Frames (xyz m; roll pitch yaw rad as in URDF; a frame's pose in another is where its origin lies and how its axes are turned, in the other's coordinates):
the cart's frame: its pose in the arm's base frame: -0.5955 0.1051 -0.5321 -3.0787 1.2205 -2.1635
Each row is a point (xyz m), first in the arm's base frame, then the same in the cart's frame.
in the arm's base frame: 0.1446 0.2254 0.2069
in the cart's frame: -0.8702 -0.5312 0.2623
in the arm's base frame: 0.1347 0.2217 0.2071
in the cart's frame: -0.8675 -0.5256 0.2538
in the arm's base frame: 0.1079 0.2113 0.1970
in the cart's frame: -0.8499 -0.5104 0.2341
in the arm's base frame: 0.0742 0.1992 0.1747
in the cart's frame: -0.8190 -0.4905 0.2134
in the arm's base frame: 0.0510 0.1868 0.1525
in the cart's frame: -0.7902 -0.4791 0.1984
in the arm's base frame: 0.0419 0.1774 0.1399
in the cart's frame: -0.7740 -0.4773 0.1905
